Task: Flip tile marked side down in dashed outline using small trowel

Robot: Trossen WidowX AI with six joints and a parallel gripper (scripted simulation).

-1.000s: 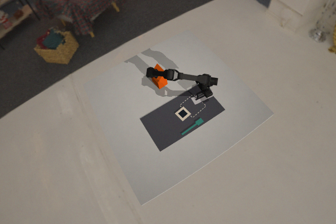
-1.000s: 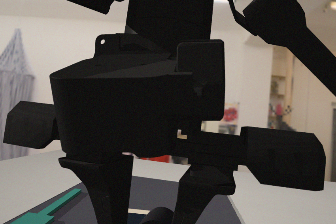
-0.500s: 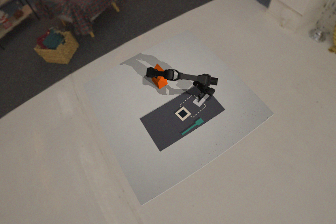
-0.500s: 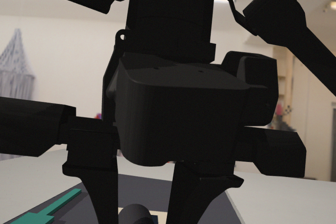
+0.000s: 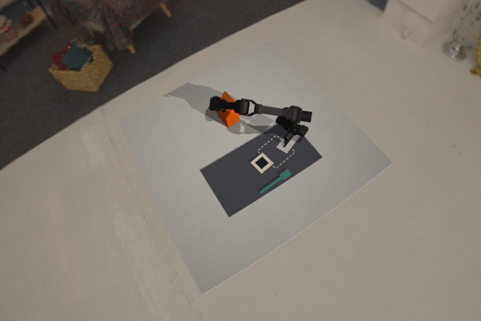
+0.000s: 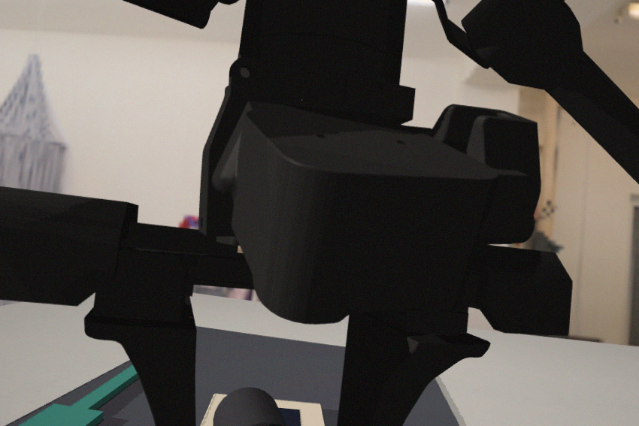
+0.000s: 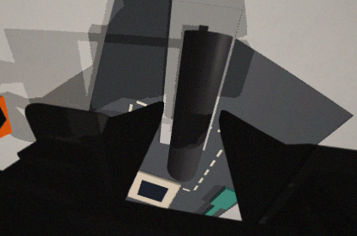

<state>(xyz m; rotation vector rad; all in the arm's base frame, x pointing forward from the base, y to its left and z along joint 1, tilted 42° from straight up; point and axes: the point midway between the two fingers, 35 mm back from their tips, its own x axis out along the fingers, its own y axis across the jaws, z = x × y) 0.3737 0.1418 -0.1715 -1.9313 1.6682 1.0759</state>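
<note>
The tan square tile is 2 cm ahead of my gripper tip, 24 cm to the right of it and 6 cm below it. Round my gripper tip: teal trowel 17 cm ahead, 23 cm to the right, 6 cm below; then dark mat 3 cm ahead, 25 cm to the right, 8 cm below.
</note>
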